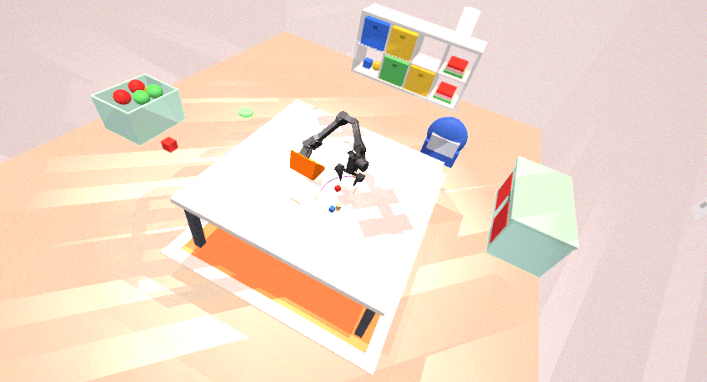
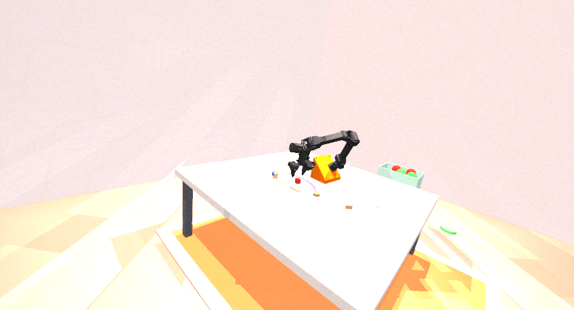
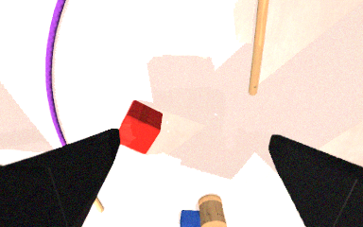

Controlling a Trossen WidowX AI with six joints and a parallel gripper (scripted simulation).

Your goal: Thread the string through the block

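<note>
Now: the red cube 5 cm behind my gripper tip, 2 cm to the right of it and 5 cm below it. The rest, counted from my gripper tip: short wooden cylinder (2 cm ahead, 16 cm to the right, 5 cm below); wooden stick (6 cm ahead, 2 cm to the left, 6 cm below); round wooden button (16 cm to the left, 6 cm below).
</note>
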